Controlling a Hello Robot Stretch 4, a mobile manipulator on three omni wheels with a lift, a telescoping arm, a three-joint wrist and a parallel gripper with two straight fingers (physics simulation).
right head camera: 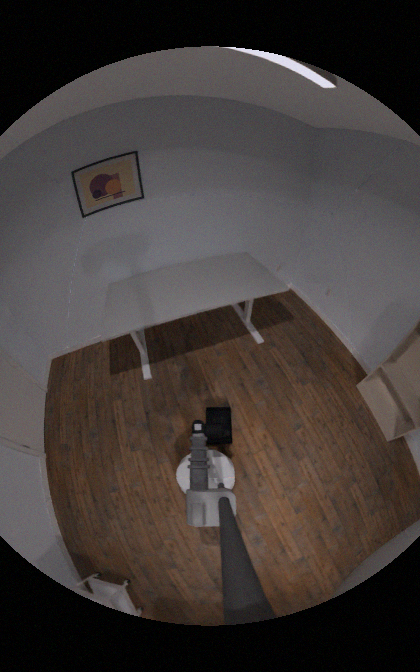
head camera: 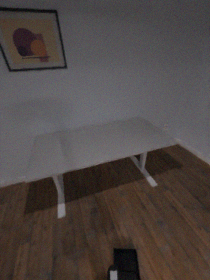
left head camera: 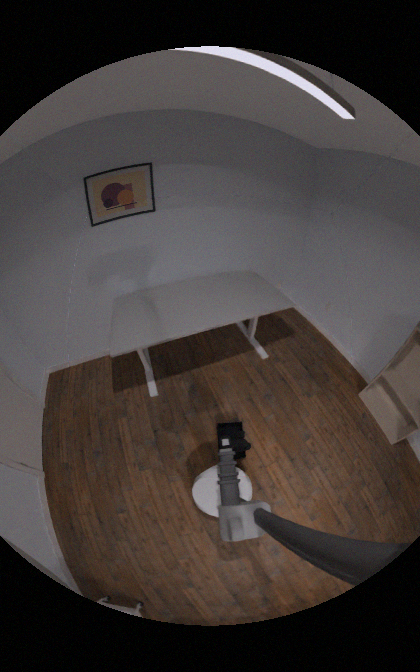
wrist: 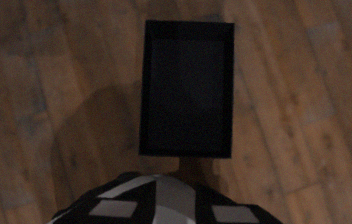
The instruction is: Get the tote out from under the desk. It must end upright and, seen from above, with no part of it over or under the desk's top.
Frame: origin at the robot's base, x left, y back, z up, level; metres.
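Seen in the pictures: gripper, fingertip midpoint: (wrist: 175,197).
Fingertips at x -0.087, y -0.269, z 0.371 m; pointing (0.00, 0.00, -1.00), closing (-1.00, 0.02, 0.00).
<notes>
A point is followed by its place in that frame.
The tote (head camera: 126,260) @[x -0.120, y -0.501, z -0.025 m] (left head camera: 231,430) (right head camera: 219,425) (wrist: 187,91) @[x -0.107, y -0.408, z -0.024 m] is a black, open-topped rectangular box. It stands upright on the wooden floor, well in front of the white desk (head camera: 100,147) @[x 0.097, y -1.228, z 0.693 m] (left head camera: 200,305) (right head camera: 190,290) and clear of its top. My gripper (head camera: 113,274) (left head camera: 226,443) (right head camera: 198,428) hangs above the floor at the tote's near short end, apart from it. Its fingers stand partly open with nothing between them. In the wrist view only its marked body shows at the bottom edge.
The desk stands against the far wall on two white legs (head camera: 60,200) (head camera: 145,170). A framed picture (head camera: 31,40) @[x 0.688, y -1.608, z 1.653 m] hangs above it on the left. A pale shelf unit (left head camera: 395,395) (right head camera: 390,395) stands at the right. A white object (right head camera: 112,592) lies behind me on the left.
</notes>
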